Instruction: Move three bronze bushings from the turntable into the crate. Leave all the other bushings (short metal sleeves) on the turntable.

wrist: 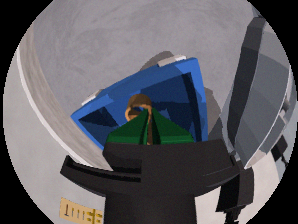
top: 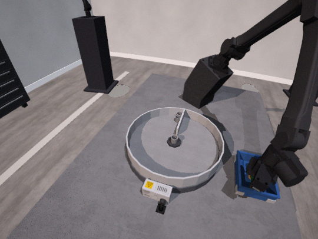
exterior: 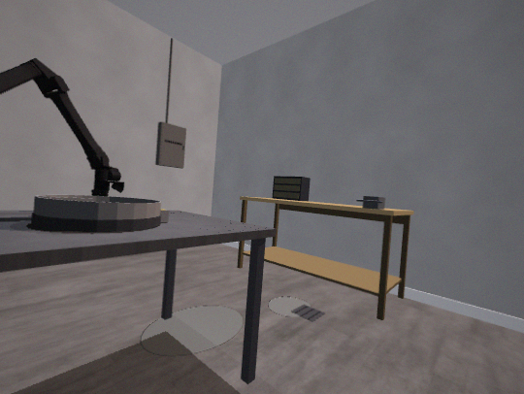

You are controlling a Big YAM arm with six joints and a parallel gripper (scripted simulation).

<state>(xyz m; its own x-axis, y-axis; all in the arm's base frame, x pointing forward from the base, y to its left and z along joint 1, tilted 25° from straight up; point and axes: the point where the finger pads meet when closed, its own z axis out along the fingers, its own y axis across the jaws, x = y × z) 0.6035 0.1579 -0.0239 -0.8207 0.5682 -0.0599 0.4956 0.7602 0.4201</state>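
Now: the blue crate 40 mm behind my hand, 20 mm to the left of it and 10 mm below it. From my hand the other things lie so: round turntable: 140 mm behind, 330 mm to the right, 20 mm above.
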